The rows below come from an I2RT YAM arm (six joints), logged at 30 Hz.
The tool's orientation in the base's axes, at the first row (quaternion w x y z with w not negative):
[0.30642 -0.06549 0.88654 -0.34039]
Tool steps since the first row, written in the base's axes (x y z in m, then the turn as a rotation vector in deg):
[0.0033 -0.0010 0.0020 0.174 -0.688 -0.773]
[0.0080 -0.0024 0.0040 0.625 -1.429 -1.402]
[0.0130 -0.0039 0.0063 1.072 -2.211 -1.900]
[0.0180 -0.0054 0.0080 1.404 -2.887 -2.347]
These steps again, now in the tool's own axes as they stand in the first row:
[-0.0033 -0.0017 0.0013 0.469 -0.009 0.939]
[-0.0076 -0.0037 0.0037 0.661 -0.125 1.986]
[-0.0123 -0.0058 0.0062 0.804 -0.358 2.979]
[-0.0167 -0.0076 0.0090 0.980 -0.553 3.814]

